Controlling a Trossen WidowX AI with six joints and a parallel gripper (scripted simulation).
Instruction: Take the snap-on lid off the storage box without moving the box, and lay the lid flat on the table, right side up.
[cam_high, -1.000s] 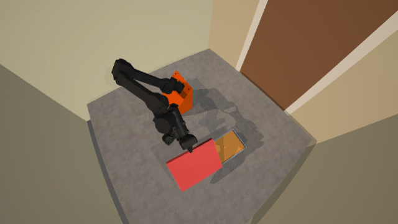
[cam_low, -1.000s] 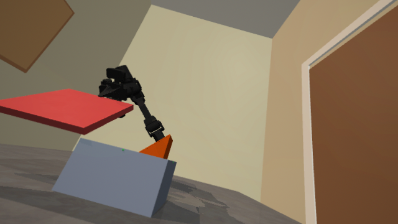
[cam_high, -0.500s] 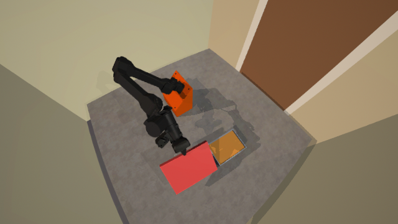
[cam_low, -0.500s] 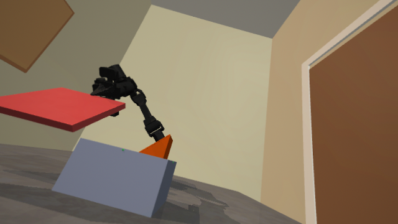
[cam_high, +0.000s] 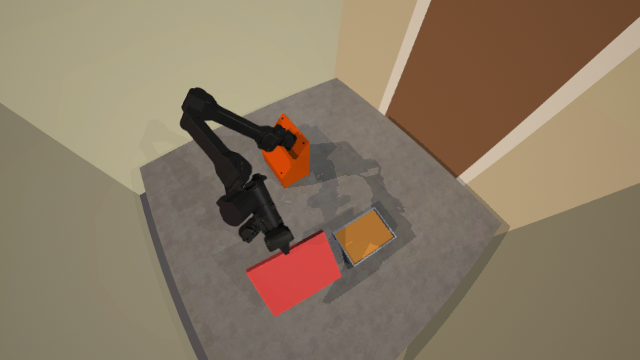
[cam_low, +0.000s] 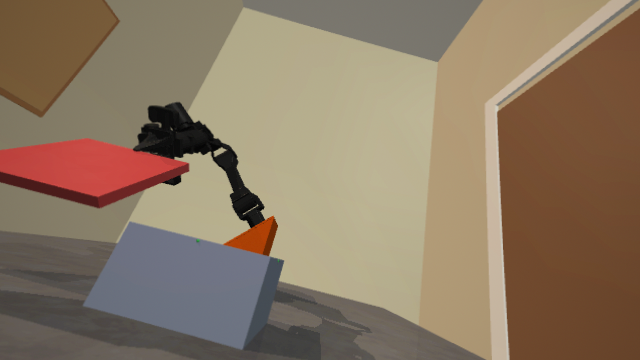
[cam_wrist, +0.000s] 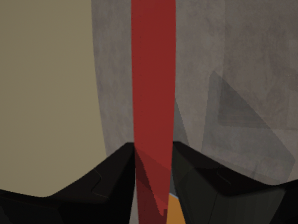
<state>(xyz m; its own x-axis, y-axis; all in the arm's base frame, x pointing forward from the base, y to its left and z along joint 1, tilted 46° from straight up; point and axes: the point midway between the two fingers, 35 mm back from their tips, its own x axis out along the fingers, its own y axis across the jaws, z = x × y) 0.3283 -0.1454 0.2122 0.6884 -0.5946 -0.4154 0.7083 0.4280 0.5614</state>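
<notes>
The red lid lies 6 cm ahead of my gripper tip, 1 cm to the right of it and 5 cm below it. From my gripper tip the other things lie so: grey storage box 11 cm ahead, 25 cm to the left, 18 cm below.
</notes>
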